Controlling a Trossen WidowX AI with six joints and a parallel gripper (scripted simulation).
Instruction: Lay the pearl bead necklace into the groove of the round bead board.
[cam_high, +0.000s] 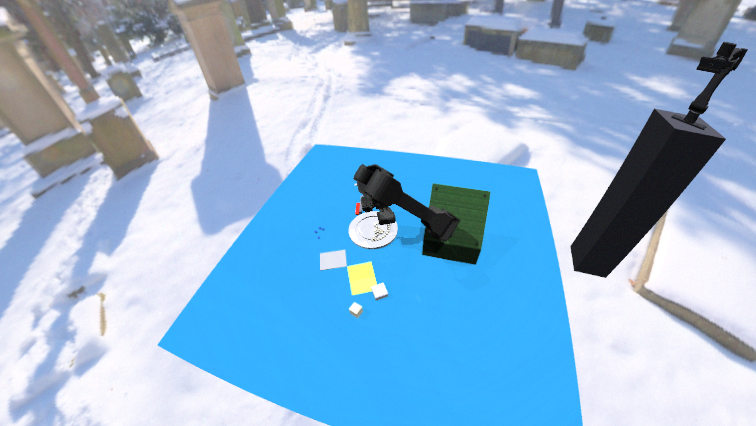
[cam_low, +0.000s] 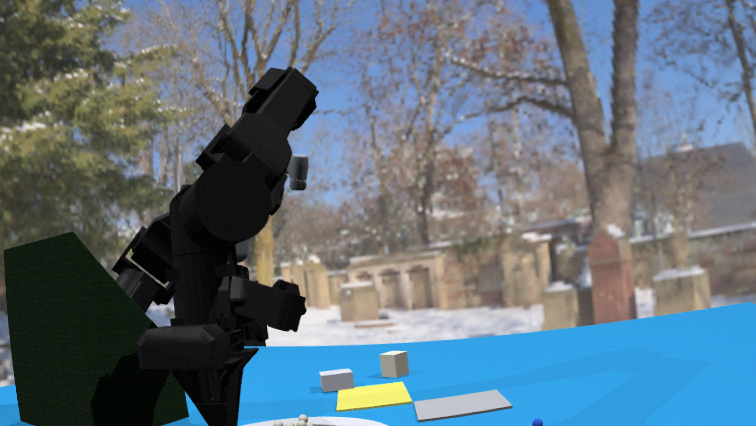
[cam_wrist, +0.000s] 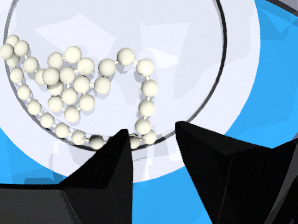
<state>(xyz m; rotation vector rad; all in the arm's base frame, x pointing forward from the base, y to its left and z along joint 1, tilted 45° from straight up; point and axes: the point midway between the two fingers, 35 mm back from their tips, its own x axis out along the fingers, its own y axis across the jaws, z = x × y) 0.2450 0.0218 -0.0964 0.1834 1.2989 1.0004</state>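
Now: the round white bead board 30 mm ahead of my gripper tip, 40 mm to the left of it and 20 mm below it. The rest, counted from my gripper tip: yellow tile (10 mm behind, 260 mm to the left, 30 mm below); then red object (140 mm ahead, 70 mm to the right, 30 mm below); then grey tile (120 mm ahead, 230 mm to the left, 30 mm below).
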